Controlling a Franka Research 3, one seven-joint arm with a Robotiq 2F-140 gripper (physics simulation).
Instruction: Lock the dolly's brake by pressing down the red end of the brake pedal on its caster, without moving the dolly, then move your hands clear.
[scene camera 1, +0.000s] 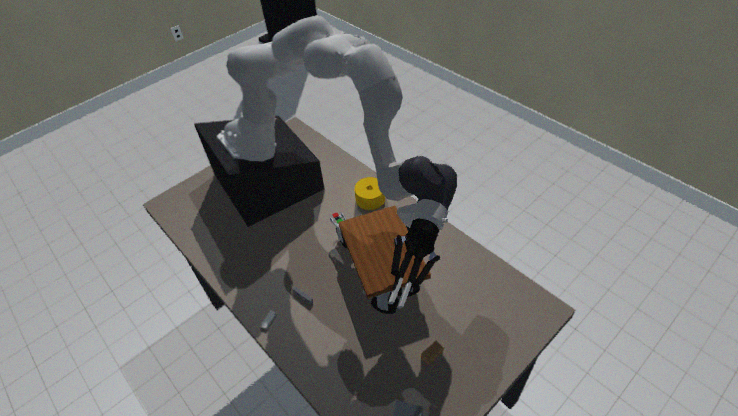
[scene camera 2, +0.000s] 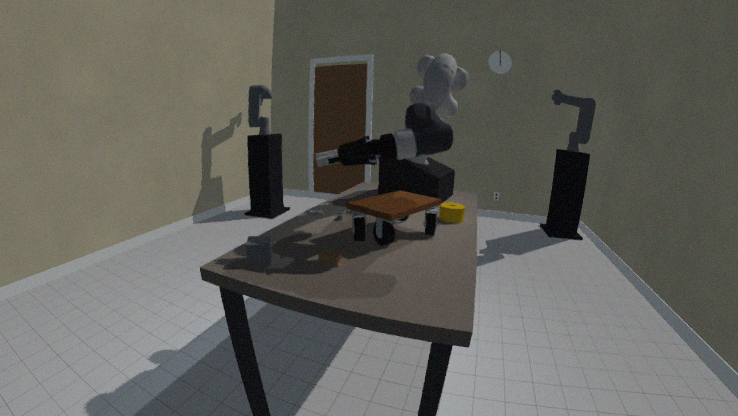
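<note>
The dolly (scene camera 1: 369, 253) (scene camera 2: 395, 203) stands upright on its casters, its wooden deck on top. In scene camera 1, the brake pedal's red end (scene camera 1: 335, 214) and its green end (scene camera 1: 340, 220) show at the caster by the deck's upper left corner. Whether the pedal is pressed is too small to tell. The pedal cannot be made out in scene camera 2. My gripper (scene camera 1: 400, 295) (scene camera 2: 323, 158) is shut and empty, its two fingers close together. It hangs above the deck's end far from the pedal, well clear of the dolly.
A yellow cylinder (scene camera 1: 369, 196) (scene camera 2: 452, 212) stands beside the dolly on the table (scene camera 1: 506, 304) (scene camera 2: 423, 294). Two small grey pieces (scene camera 1: 302, 297) (scene camera 1: 268, 320), an orange block (scene camera 1: 432, 352) (scene camera 2: 329, 257) and a grey block (scene camera 2: 259, 251) lie on the table. The arm's black base (scene camera 1: 268, 191) stands behind.
</note>
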